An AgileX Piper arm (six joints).
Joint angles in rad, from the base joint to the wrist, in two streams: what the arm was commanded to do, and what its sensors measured. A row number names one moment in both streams.
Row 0, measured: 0.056, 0.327, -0.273, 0.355, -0.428, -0.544
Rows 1 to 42, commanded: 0.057, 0.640, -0.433, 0.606, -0.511, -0.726; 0.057, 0.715, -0.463, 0.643, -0.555, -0.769; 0.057, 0.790, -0.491, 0.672, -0.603, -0.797; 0.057, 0.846, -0.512, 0.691, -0.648, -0.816; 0.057, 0.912, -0.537, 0.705, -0.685, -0.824; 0.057, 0.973, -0.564, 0.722, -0.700, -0.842; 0.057, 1.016, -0.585, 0.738, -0.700, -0.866; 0.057, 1.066, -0.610, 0.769, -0.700, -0.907; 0.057, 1.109, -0.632, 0.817, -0.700, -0.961; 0.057, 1.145, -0.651, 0.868, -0.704, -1.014; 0.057, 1.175, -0.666, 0.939, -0.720, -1.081; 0.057, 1.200, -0.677, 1.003, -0.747, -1.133; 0.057, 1.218, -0.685, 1.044, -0.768, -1.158; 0.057, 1.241, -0.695, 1.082, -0.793, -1.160; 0.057, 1.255, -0.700, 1.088, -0.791, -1.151; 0.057, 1.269, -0.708, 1.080, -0.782, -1.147; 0.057, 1.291, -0.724, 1.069, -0.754, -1.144; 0.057, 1.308, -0.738, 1.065, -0.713, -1.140; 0.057, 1.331, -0.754, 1.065, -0.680, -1.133; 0.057, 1.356, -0.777, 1.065, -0.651, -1.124; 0.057, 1.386, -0.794, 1.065, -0.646, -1.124; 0.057, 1.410, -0.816, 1.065, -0.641, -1.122; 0.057, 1.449, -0.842, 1.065, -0.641, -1.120; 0.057, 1.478, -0.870, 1.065, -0.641, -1.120; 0.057, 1.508, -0.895, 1.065, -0.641, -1.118; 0.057, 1.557, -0.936, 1.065, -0.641, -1.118; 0.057, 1.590, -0.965, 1.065, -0.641, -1.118; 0.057, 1.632, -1.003, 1.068, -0.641, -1.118; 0.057, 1.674, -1.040, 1.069, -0.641, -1.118; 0.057, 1.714, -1.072, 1.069, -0.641, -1.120; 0.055, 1.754, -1.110, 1.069, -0.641, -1.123; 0.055, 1.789, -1.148, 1.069, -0.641, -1.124; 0.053, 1.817, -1.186, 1.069, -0.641, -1.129; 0.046, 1.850, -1.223, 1.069, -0.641, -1.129; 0.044, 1.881, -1.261, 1.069, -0.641, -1.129; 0.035, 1.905, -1.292, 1.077, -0.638, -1.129; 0.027, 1.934, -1.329, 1.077, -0.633, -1.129; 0.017, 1.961, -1.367, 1.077, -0.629, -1.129; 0.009, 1.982, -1.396, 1.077, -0.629, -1.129; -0.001, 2.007, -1.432, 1.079, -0.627, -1.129; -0.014, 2.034, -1.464, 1.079, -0.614, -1.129; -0.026, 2.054, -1.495, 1.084, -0.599, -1.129
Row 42, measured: 0.016, 1.983, -1.389, 1.065, -0.630, -1.122
